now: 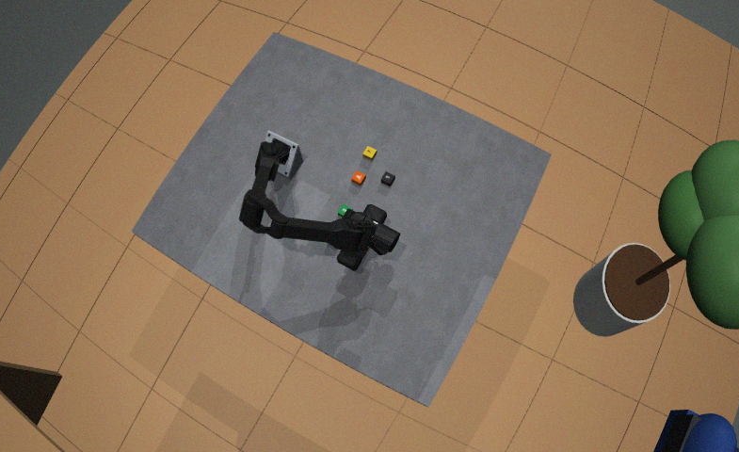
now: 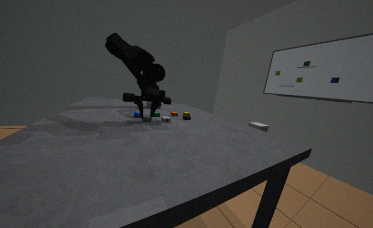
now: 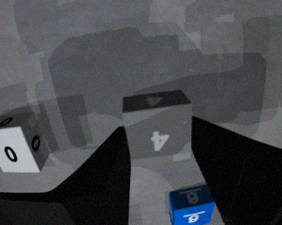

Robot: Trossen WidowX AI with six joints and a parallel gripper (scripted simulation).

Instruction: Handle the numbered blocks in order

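Now: gripper tip 8 cm past the blue block and 3 cm to the left of it. The rest, counted from my gripper tip: green block marked 2 (10 cm behind, 7 cm to the left); then grey block marked 4 (right at my gripper tip); then white block marked 0 (9 cm to the left).
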